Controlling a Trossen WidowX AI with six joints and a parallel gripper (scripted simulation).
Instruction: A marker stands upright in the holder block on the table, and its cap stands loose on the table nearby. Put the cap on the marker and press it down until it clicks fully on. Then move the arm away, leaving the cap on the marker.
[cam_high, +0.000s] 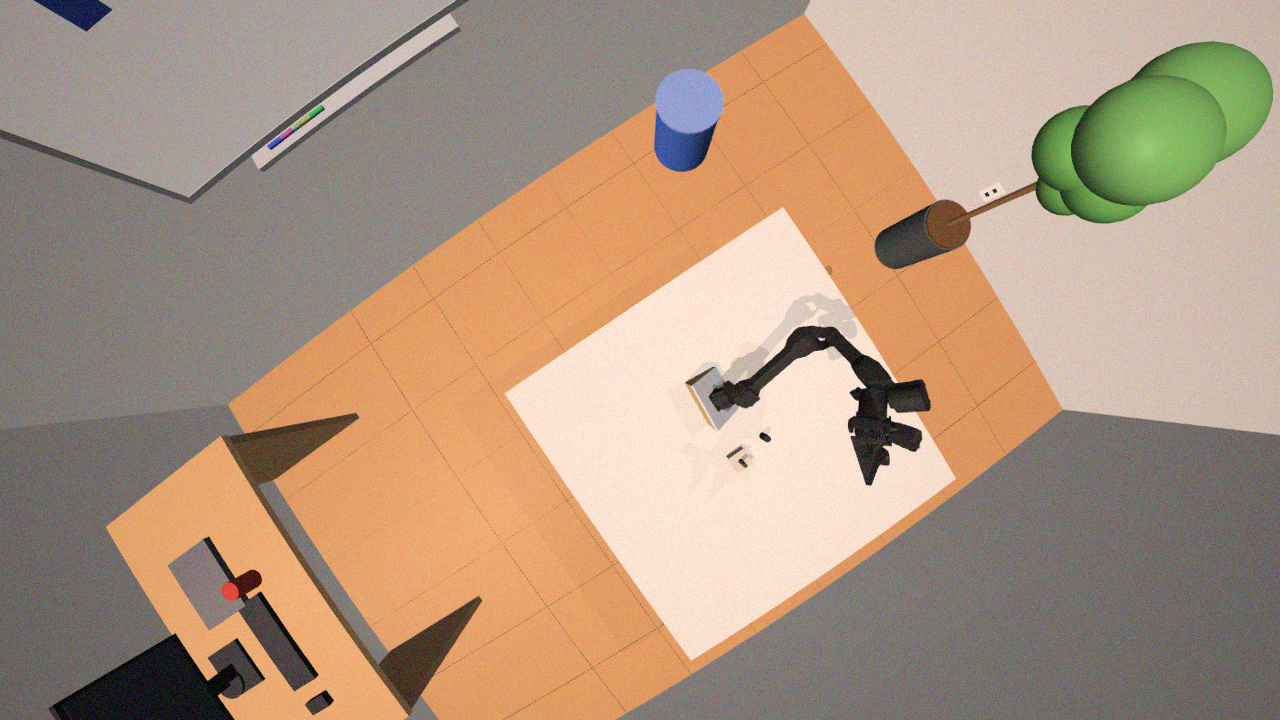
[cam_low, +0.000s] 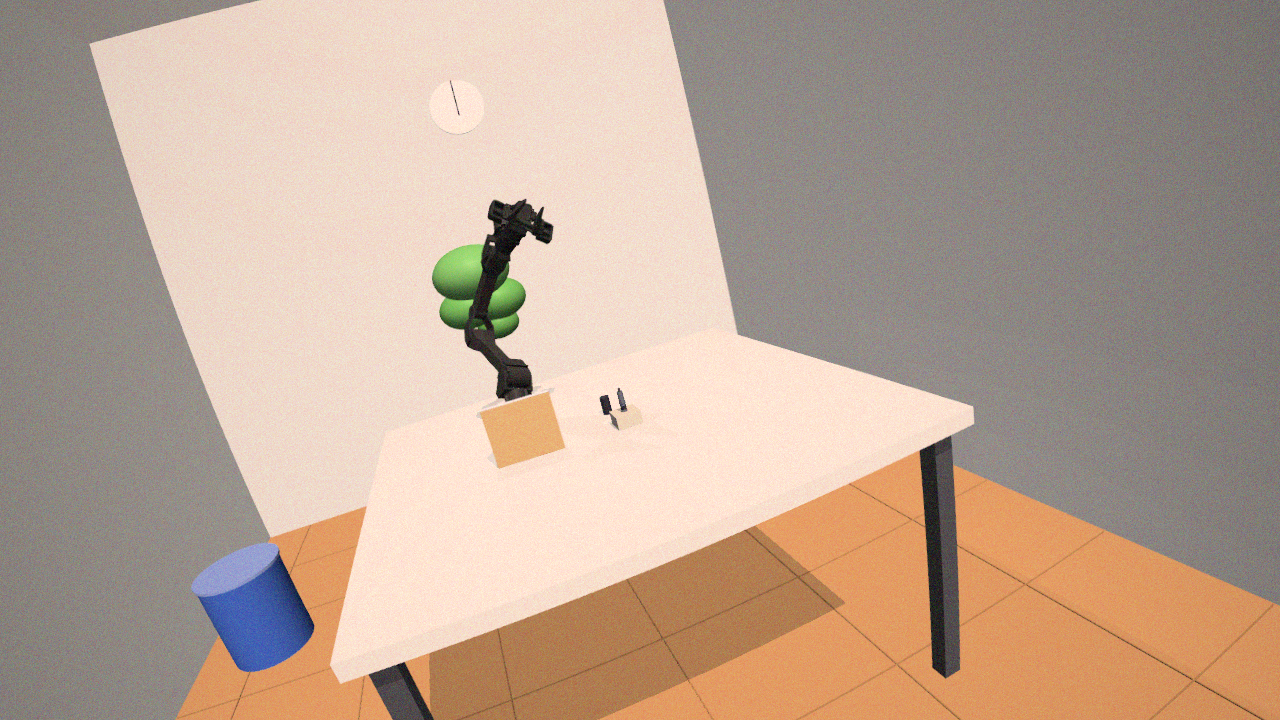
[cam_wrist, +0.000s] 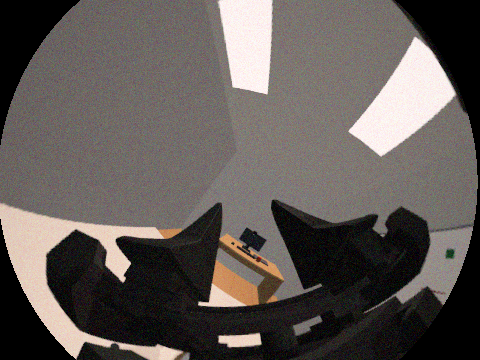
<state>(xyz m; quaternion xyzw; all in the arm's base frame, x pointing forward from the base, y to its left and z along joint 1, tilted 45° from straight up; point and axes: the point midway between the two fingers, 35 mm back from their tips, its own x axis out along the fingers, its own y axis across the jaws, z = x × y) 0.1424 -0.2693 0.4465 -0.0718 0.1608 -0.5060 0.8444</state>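
Now: gripper tip 590 mm above the dark cap, 40 mm short of it and 20 mm to the left of it. Round my gripper tip: holder block: 600 mm below, 140 mm to the right, 60 mm ahead.
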